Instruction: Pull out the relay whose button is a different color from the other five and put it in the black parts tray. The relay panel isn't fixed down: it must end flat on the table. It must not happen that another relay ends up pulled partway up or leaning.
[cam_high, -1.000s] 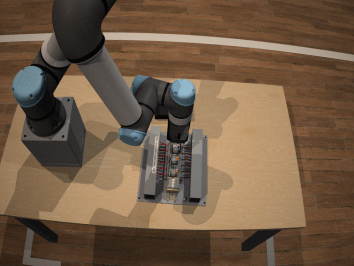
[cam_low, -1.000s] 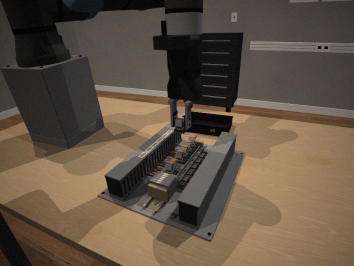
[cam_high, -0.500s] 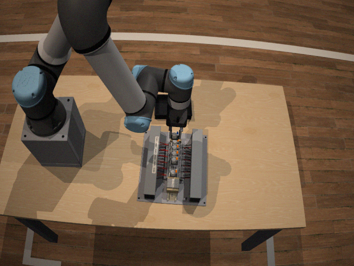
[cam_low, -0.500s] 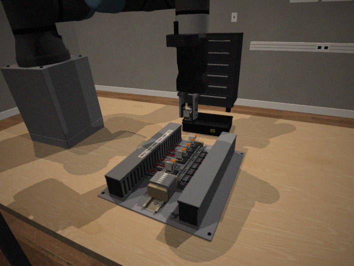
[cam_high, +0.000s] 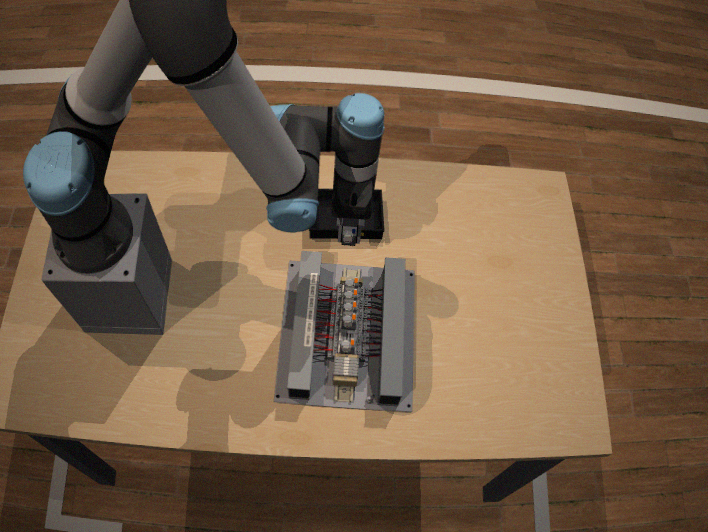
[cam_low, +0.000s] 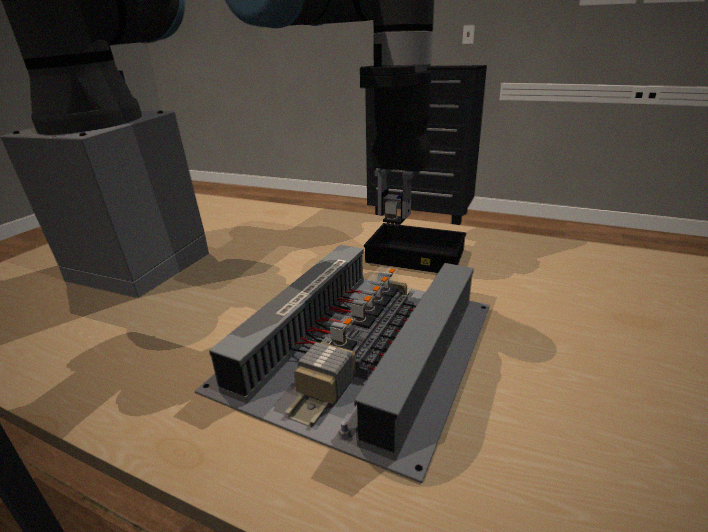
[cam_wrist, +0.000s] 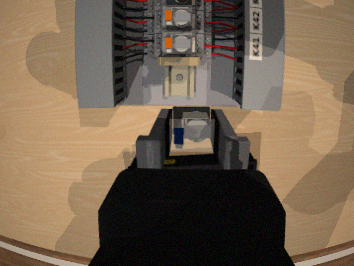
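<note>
Now: hand 20 mm short of the black parts tray, 140 mm to the right of it and 130 mm above it.
</note>
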